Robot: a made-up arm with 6 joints.
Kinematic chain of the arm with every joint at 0, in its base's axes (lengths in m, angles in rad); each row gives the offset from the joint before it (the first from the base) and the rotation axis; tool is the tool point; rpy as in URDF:
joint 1: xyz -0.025 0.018 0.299 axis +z
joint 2: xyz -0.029 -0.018 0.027 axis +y
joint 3: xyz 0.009 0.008 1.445 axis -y
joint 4: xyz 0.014 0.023 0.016 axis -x
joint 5: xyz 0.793 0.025 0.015 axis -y
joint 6: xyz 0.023 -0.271 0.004 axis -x
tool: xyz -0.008 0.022 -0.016 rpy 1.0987 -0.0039 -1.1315
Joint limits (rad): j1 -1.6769..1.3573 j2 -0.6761..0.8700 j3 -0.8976..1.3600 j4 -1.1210..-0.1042 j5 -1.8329..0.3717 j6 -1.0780..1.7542
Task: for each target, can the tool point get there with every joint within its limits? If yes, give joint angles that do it. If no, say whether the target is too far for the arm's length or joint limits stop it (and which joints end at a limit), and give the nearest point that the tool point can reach.
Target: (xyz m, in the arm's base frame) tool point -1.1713 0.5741 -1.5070
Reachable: no: joint limits stop it (at a limit: joint 1, joint 2, joint 4) | nearest point 0.2448 0.8278 0.4290 | short by 2.412 m
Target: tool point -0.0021 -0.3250 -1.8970
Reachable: no: joint limits stop it (at a limit: joint 2, joint 4, joint 5) | nearest point 0.0344 -0.8711 0.4176 | short by 2.378 m
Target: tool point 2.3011 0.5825 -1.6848
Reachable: no: too far | nearest point 1.3675 0.3559 0.4688 | short by 2.358 m
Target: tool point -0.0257 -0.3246 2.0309
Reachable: yes | joints -1.1982 -0.3000 0.2889 -0.8977 -0.4821 -0.1141
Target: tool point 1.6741 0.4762 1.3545
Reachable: yes | joints 0.3783 0.7341 0.7415 -0.2611 -1.2209 -0.0630
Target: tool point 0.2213 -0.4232 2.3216
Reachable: yes | joints -0.6127 -0.0762 0.7487 -0.2414 -0.6833 0.8059
